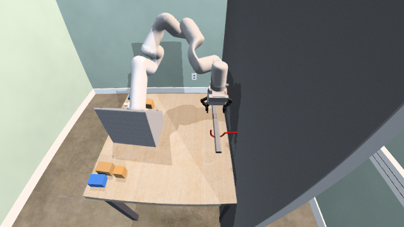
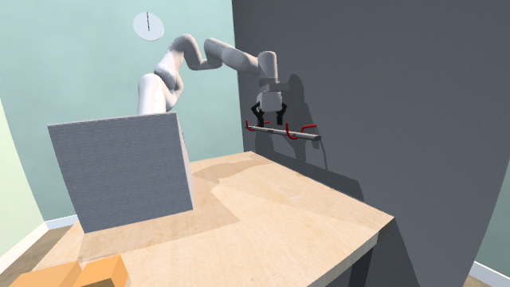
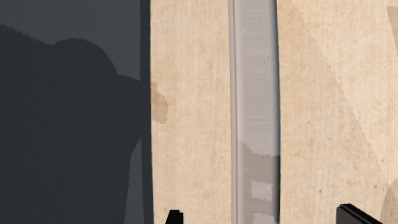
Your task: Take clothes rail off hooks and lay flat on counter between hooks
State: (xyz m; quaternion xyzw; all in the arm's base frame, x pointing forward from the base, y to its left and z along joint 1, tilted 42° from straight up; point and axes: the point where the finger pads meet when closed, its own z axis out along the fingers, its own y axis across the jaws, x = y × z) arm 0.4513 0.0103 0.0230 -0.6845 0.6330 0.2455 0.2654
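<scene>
The grey clothes rail lies 30 mm below my hand. The rest, counted from my hand: orange block 500 mm behind, 250 mm to the left, 210 mm below; blue block 620 mm behind, 400 mm to the right, 210 mm below.
</scene>
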